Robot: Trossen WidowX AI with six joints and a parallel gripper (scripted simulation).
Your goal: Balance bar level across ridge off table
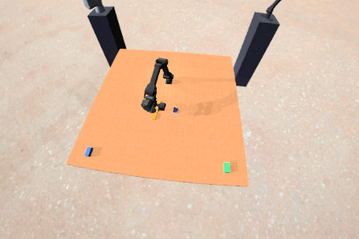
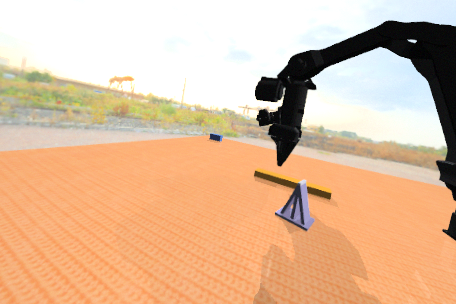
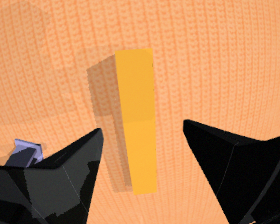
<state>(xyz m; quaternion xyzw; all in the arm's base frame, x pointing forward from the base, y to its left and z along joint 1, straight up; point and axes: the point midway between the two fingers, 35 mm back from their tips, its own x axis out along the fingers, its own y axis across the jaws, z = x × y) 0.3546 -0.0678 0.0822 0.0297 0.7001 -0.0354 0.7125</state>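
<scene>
Now: the yellow bar 4 cm below my gripper tip and 3 cm behind it. From my gripper tip the other things lie so: green block: 57 cm to the left, 38 cm ahead, 3 cm below; then blue block: 43 cm to the right, 38 cm ahead, 3 cm below; then pale purple wedge-shaped ridge: 17 cm to the left, 4 cm behind, 2 cm below.
</scene>
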